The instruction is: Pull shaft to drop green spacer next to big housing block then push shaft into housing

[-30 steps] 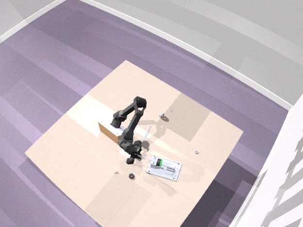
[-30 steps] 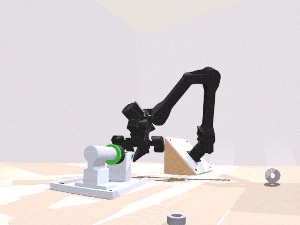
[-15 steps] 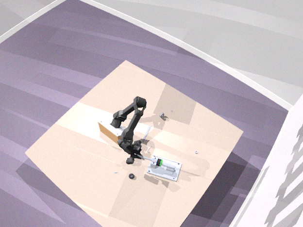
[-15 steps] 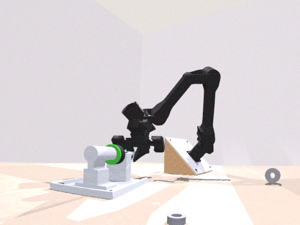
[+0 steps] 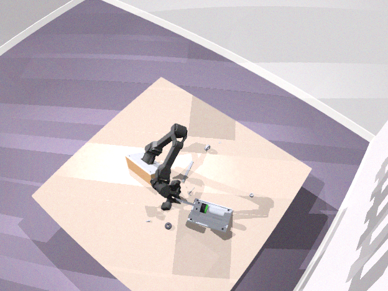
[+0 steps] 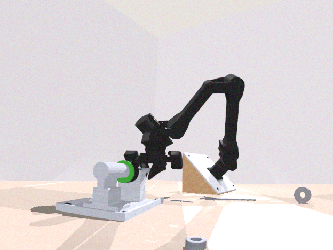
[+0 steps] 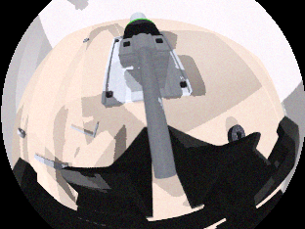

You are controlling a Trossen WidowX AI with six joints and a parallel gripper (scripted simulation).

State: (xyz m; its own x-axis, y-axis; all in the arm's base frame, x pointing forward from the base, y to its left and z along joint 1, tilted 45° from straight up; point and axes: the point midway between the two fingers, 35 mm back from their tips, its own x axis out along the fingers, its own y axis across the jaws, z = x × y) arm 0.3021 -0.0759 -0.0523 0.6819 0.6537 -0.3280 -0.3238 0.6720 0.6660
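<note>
The grey shaft is 5 cm ahead of my gripper tip, 2 cm to the left of it and 2 cm above it. The rest, counted from my gripper tip: green spacer (14 cm ahead, 5 cm to the left, 2 cm above); dark spacer (12 cm ahead, 4 cm to the left, 2 cm above).
</note>
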